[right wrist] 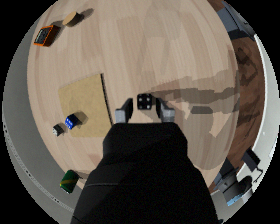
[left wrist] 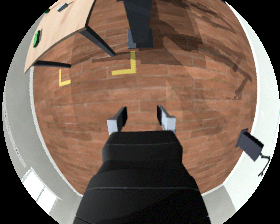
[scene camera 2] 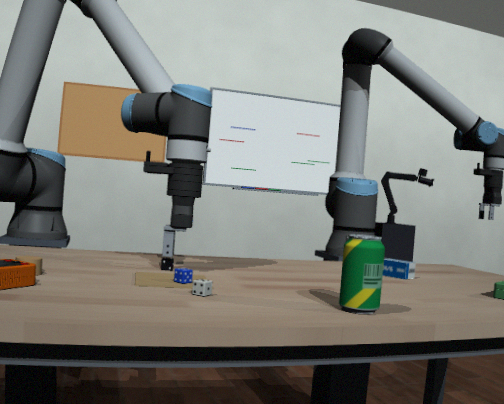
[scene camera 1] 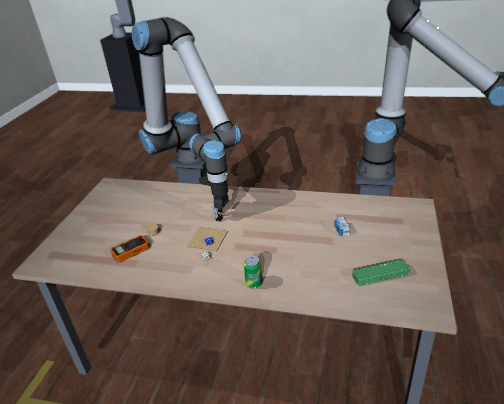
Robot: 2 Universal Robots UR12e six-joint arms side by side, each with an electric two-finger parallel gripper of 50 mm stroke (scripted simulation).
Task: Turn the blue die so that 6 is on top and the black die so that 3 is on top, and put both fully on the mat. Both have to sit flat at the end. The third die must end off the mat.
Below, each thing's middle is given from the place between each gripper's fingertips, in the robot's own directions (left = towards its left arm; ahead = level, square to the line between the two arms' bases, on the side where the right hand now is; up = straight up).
Labels:
I see my right gripper point(scene camera 2: 168, 255) 150 mm short of the tan mat point(scene camera 2: 147, 279) and 50 mm above it.

